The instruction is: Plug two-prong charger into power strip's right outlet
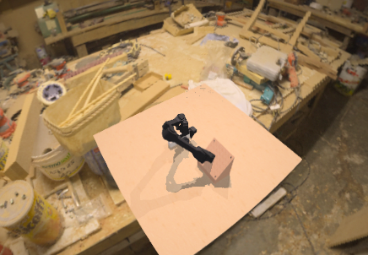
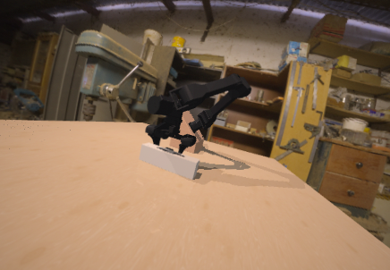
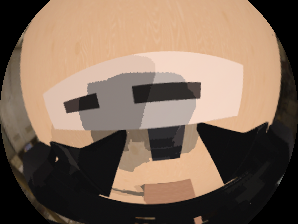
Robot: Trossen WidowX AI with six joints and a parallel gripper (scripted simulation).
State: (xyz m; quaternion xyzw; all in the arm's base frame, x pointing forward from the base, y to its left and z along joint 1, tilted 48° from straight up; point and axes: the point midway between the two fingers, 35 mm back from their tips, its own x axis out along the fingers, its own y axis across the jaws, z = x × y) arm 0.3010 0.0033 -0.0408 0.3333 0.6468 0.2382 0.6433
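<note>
The two-prong charger lies 20 mm ahead of my gripper tip and 10 mm above it.
</note>
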